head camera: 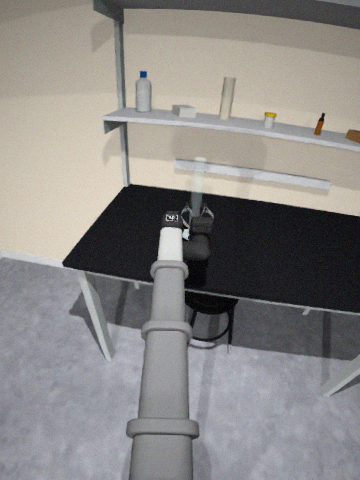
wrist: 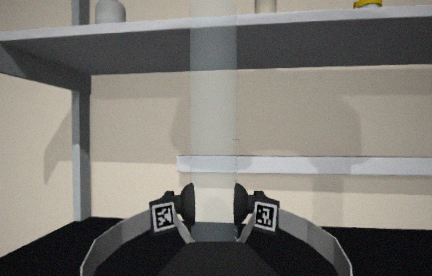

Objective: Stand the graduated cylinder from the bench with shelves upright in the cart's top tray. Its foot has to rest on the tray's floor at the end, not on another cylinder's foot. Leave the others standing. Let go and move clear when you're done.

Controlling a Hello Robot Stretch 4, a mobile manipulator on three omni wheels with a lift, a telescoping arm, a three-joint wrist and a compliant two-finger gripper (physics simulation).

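Frame: origin at the robot's base, x left, y ahead, z down, level; millimetres.
Seen in the pictures: end effector, tool point: (head camera: pixel 196 204) (wrist: pixel 214 201).
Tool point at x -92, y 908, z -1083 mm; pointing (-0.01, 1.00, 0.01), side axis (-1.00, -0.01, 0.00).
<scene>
Offsets run from my tool point to a thing's top centre. Level surfaces: height alone.
The graduated cylinder @[dz -176, dx +0, dy +11 mm] (head camera: pixel 199 179) (wrist: pixel 213 110) is a tall, clear, pale tube standing upright over the black bench top @[dz +197 mm] (head camera: pixel 280 245). My gripper (head camera: pixel 196 210) (wrist: pixel 214 204) is shut on the graduated cylinder low on its tube, with one dark pad on each side. In the head view the cylinder's foot is hidden behind the gripper and wrist; in the wrist view its lower end is hidden by the gripper body. The cart and its top tray do not show in these views.
A shelf (head camera: pixel 245 125) (wrist: pixel 135 50) runs behind and above, holding a blue-capped bottle @[dz -438, dx +258, dy +459 mm] (head camera: pixel 143 95), a grey box @[dz -300, dx +61, dy +401 mm] (head camera: pixel 184 111), a beige cylinder @[dz -438, dx -134, dy +395 mm] (head camera: pixel 227 98), a yellow-lidded jar @[dz -320, dx -314, dy +281 mm] (head camera: pixel 269 120) and an amber bottle @[dz -353, dx -537, dy +249 mm] (head camera: pixel 319 126). A shelf post (head camera: pixel 120 65) is at left. A stool @[dz +552, dx -142, dy +80 mm] (head camera: pixel 211 303) stands under the bench.
</scene>
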